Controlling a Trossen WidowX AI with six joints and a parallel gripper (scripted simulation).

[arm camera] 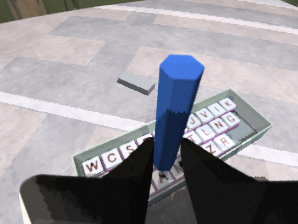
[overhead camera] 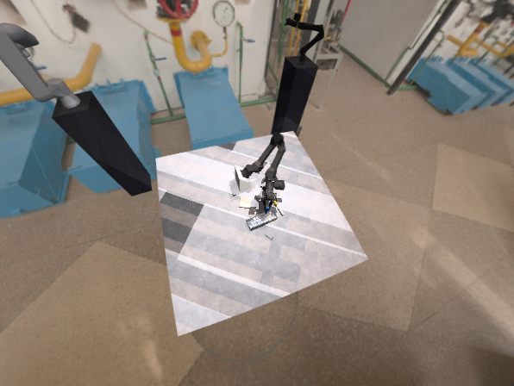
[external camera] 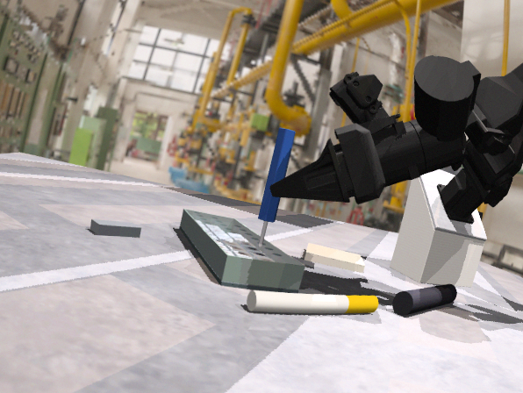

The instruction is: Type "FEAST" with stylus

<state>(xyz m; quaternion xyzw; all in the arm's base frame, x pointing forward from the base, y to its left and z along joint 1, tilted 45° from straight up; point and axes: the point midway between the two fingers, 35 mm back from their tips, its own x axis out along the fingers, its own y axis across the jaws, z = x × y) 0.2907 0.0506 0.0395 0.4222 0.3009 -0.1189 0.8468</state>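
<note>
The grey block is 150 mm ahead of my gripper tip, 80 mm below it and 40 mm to the right of it. Round my gripper tip: blue stylus (20 mm below); yellow marker (120 mm to the left, 70 mm below, 30 mm behind); grey stylus tip (50 mm below).
</note>
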